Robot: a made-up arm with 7 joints. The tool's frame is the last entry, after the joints.
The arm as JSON. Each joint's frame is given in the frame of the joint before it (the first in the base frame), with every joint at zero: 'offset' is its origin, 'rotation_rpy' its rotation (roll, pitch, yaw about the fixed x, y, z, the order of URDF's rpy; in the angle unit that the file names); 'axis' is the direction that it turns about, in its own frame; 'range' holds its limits. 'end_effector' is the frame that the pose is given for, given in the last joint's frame.
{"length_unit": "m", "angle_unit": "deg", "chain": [
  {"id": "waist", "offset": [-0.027, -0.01, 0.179], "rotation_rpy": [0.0, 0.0, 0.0], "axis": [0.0, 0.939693, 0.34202], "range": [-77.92, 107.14]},
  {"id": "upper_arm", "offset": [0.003, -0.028, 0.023], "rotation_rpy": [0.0, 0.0, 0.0], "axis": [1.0, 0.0, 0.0], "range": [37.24, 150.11]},
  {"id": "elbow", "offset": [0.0, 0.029, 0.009], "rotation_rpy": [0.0, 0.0, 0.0], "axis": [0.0, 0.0, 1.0], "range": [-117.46, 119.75]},
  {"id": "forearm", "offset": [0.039, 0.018, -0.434], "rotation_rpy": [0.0, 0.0, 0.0], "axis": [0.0, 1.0, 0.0], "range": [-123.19, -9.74]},
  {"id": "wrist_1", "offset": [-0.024, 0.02, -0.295], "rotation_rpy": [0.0, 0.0, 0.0], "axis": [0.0, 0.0, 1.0], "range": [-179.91, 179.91]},
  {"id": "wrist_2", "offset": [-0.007, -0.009, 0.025], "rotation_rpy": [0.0, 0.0, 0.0], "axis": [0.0, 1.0, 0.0], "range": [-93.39, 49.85]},
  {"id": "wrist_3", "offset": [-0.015, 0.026, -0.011], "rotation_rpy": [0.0, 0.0, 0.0], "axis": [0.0, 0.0, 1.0], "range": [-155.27, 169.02]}
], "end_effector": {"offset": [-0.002, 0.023, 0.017], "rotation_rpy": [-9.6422, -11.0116, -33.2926]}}
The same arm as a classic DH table. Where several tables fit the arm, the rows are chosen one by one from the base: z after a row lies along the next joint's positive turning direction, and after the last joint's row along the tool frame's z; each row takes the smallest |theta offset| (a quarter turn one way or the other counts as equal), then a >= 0, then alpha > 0; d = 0 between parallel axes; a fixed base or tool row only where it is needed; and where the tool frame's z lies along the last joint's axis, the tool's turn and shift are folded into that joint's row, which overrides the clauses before.
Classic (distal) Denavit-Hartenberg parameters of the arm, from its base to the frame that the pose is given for. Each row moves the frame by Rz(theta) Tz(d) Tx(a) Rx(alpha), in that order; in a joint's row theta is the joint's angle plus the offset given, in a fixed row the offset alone. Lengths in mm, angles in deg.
base (fixed): theta offset 0, d 182.6, a -27, alpha -70
waist: theta offset -90, d -29.1, a 31.2, alpha -90
upper_arm: theta offset 70, d 3, a -29, alpha 90
elbow: theta offset 90, d -425, a 39, alpha -90
forearm: theta offset 0, d 38, a -24, alpha 90
wrist_1: theta offset 0, d -270, a -7, alpha -90
wrist_2: theta offset 0, d 17, a -15, alpha 90
wrist_3: theta offset 15.06, d -81.3, a 4, alpha -14.6
tool (fixed): theta offset -49.28, d 90.2, a 0, alpha 0
Joint limits (deg, base to tool): -77.92..107.14 37.24..150.11 -117.46..119.75 -123.19..-9.74 -179.91..179.91 -93.39..49.85 -155.27..169.02

